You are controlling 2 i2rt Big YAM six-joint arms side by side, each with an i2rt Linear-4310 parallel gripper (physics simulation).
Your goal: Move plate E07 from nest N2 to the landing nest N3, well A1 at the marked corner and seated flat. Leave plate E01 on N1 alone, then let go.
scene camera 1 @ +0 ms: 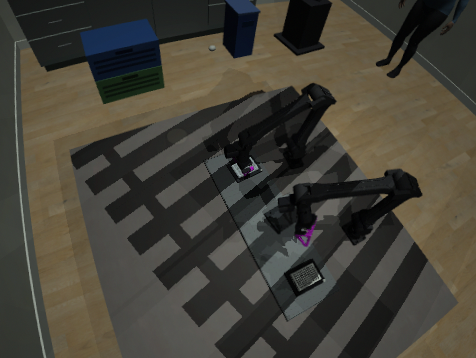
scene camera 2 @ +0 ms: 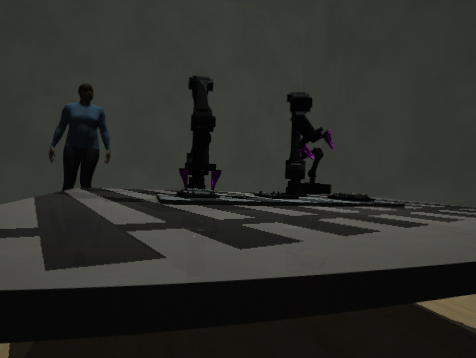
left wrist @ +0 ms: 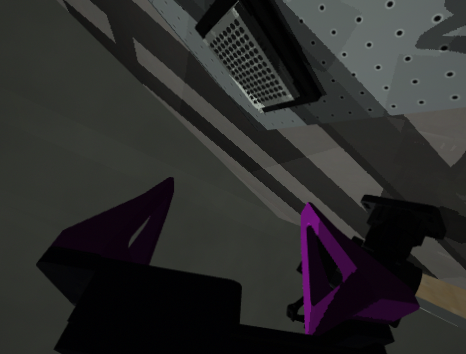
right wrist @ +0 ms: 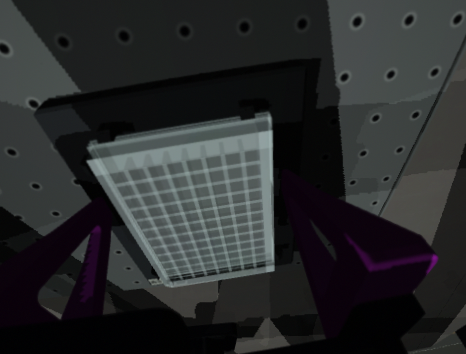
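A clear gridded plate (scene camera 1: 238,168) (scene camera 2: 196,192) (right wrist: 200,210) sits in a dark nest (right wrist: 175,97). My right gripper (scene camera 1: 248,171) (scene camera 2: 199,188) (right wrist: 194,191) is open, pointing down, with one finger on each side of this plate. A white plate with round wells (scene camera 1: 306,276) (left wrist: 250,62) sits in another dark nest (left wrist: 311,94) at the lower right in scene camera 1. A dark nest (scene camera 1: 280,222) without a plate lies between them. My left gripper (scene camera 1: 306,235) (scene camera 2: 322,154) (left wrist: 239,196) is open and empty, raised above the board. Plate and nest labels and the A1 marks are unreadable.
The nests stand on a grey perforated board (scene camera 1: 227,192) (left wrist: 400,75) on a table (scene camera 1: 200,320) with strong striped shadows. The left arm (scene camera 1: 345,187) reaches in over the board near the middle nest. A person (scene camera 1: 417,37) (scene camera 2: 82,127) stands beyond the table.
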